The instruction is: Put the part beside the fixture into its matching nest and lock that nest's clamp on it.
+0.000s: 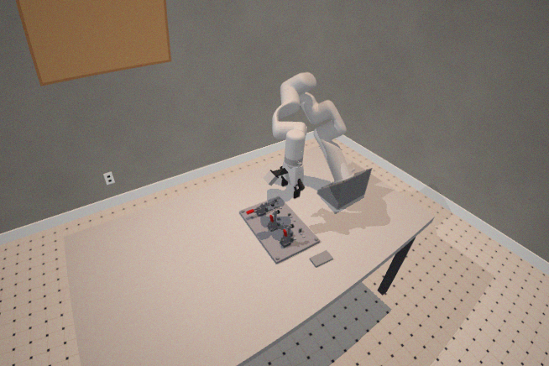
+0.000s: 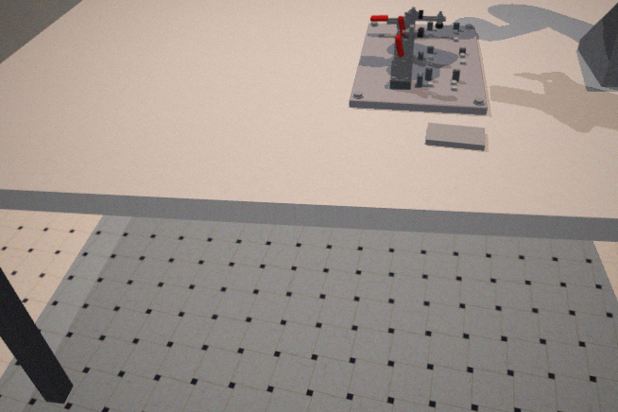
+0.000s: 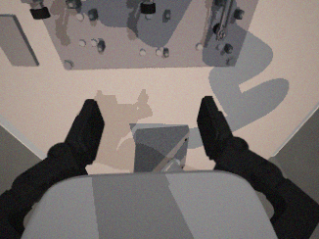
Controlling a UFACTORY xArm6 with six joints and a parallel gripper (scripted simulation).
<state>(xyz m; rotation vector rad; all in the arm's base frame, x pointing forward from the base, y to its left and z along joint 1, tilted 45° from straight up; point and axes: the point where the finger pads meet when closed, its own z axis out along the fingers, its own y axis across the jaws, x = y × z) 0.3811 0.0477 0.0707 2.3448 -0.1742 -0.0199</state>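
Right now my hand is 250 mm to the right of the flat grey part, 210 mm above it and 20 mm short of it. Also, from my hand: grey fixture plate 210 mm below, 50 mm ahead, 10 mm to the right.
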